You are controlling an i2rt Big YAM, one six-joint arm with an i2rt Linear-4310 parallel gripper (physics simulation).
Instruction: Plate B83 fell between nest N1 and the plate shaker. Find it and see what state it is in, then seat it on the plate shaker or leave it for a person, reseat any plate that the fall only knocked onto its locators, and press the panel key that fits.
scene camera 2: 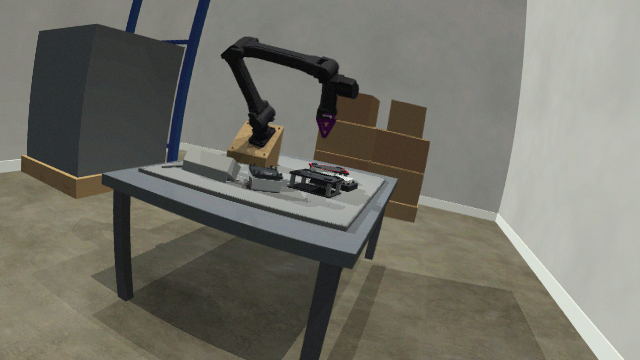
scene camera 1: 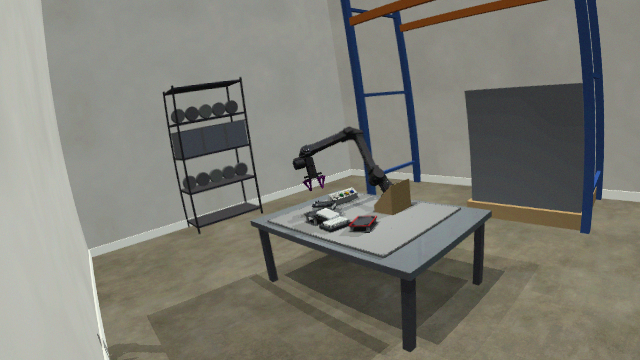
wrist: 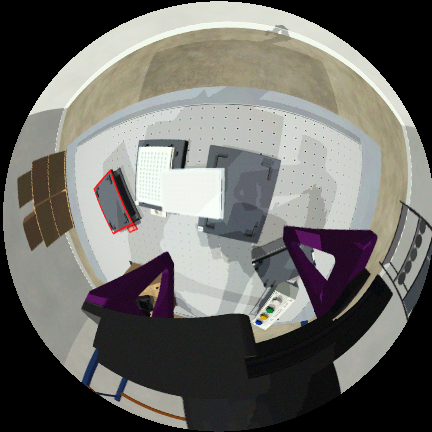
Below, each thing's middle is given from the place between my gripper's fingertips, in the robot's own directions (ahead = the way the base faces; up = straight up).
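Labels:
Red-rimmed dark plate point(wrist: 110, 200): from my hand, 70 mm behind, 330 mm to the left, 170 mm below. Shaker point(scene camera 2: 256, 183): my gripper 130 mm past it, 150 mm to the left of it, 170 mm above it.

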